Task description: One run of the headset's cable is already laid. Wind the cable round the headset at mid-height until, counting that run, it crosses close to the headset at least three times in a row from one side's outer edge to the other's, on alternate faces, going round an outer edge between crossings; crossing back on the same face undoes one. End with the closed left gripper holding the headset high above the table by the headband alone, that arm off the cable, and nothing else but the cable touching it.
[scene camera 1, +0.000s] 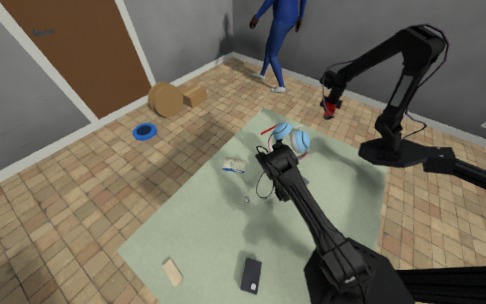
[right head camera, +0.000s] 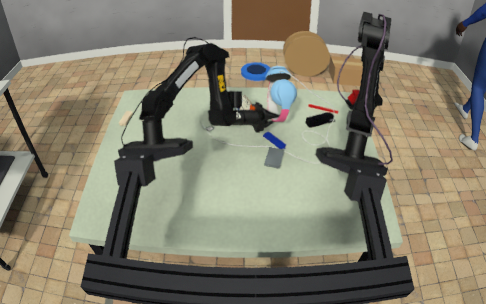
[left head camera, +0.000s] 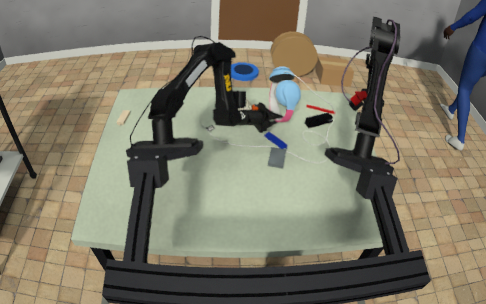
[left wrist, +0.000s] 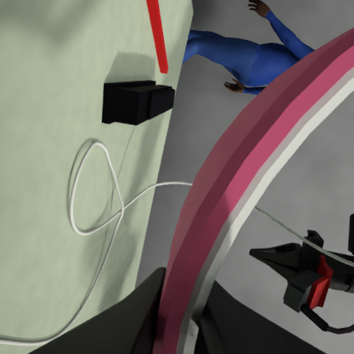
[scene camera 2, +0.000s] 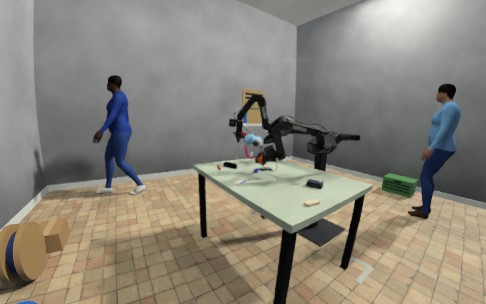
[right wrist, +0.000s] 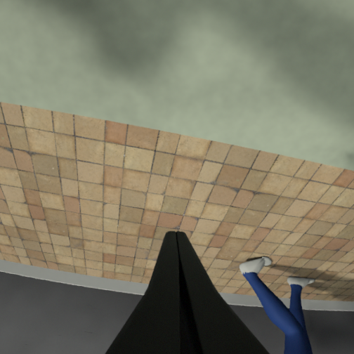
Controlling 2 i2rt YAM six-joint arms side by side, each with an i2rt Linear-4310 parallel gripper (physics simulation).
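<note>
The headset, with light blue earcups and a pink headband, hangs above the table. My left gripper is shut on the headband. The white cable runs from the upper earcup down to the right, makes a loop at the table's right part and runs left along the table. Its course against the headset is too small to tell. My right gripper is shut, with no cable between its fingertips, right of the headset.
On the table lie a red stick, a black block, a blue block, a grey plate, a tan block, a dark box and a patterned card. A person in blue is beyond the table.
</note>
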